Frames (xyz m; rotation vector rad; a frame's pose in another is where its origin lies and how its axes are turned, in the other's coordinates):
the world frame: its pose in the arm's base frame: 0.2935 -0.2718 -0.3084 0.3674 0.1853 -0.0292
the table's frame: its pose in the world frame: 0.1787 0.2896 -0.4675 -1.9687 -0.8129 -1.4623
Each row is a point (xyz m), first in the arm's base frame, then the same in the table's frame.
Working: the arm's base frame: its pose in the table's frame: 0.4696 -0.4698 -0.4433 1.8051 0.4026 1.3124

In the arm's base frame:
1: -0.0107 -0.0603 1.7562
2: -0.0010 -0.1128 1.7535
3: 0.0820 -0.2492 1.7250
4: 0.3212 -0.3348 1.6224
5: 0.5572 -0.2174 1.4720
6: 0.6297 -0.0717 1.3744
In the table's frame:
1: 2.0455 -1.2170 -0.6586
2: 2.0580 -1.1782 -0.6932
3: 2.0945 -1.0291 -0.7454
4: 2.1164 -0.7716 -0.6543
5: 2.0513 -0.6150 -0.4026
6: 1.9622 -0.6089 -0.2352

